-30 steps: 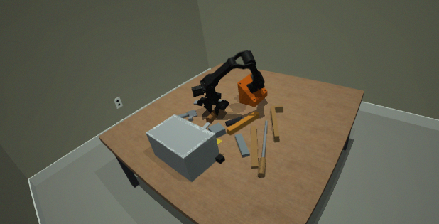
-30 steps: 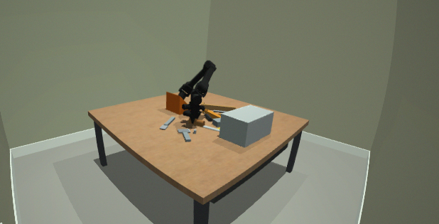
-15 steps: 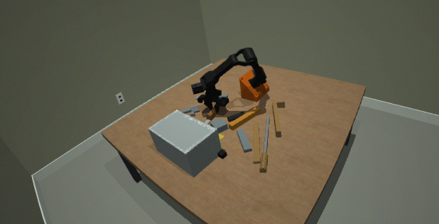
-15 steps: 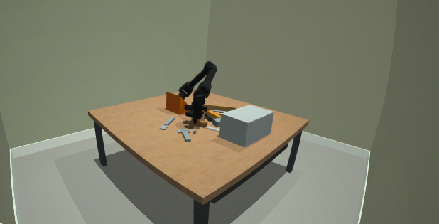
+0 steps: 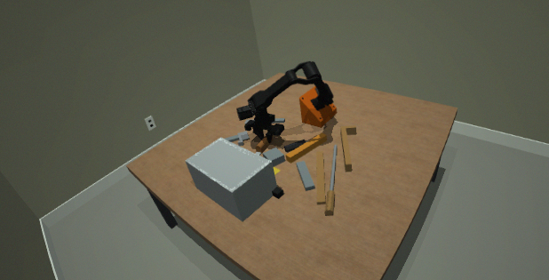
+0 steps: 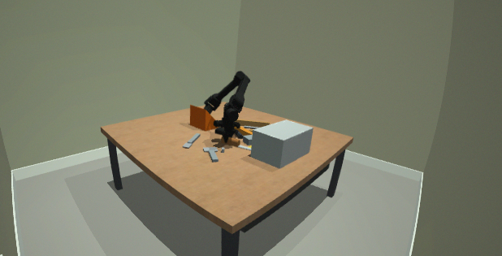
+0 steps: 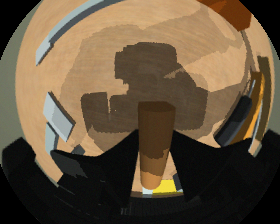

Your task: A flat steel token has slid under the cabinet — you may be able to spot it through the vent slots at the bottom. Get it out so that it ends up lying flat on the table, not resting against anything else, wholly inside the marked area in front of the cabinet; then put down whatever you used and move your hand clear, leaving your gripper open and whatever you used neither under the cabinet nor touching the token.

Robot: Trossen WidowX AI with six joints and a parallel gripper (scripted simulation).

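My gripper tip is 130 mm to the right of the grey block, 70 mm short of it and 10 mm below it. Round my gripper tip: wooden stick 360 mm to the left, 20 mm ahead; orange bar 190 mm to the left, 70 mm behind, 10 mm above; grey t-piece 170 mm to the right, 70 mm ahead.
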